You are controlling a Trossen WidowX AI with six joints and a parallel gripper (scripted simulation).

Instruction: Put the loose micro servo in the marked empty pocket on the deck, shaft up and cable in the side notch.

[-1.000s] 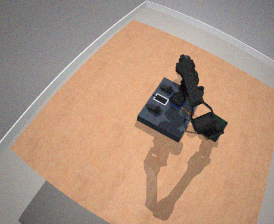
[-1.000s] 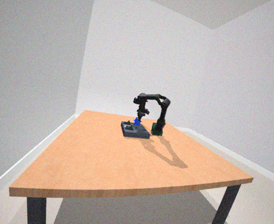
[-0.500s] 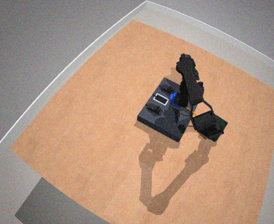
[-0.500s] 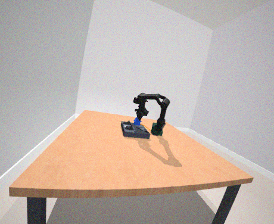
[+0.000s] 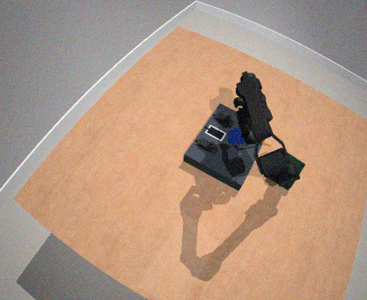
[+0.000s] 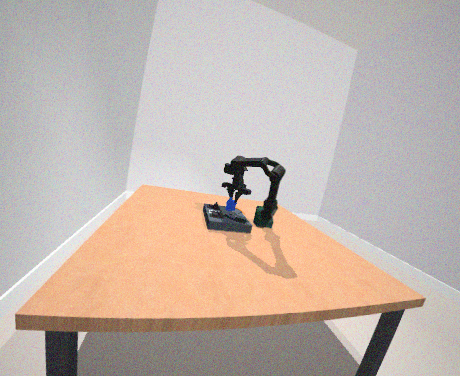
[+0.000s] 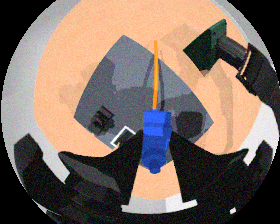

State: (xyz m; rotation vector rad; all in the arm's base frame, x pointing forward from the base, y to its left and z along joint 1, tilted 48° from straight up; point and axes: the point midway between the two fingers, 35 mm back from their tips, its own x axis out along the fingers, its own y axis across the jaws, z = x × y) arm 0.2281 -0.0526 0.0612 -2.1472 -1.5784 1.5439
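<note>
Now: gripper tip 10 mm past the dark grey deck and 100 mm above it.
</note>
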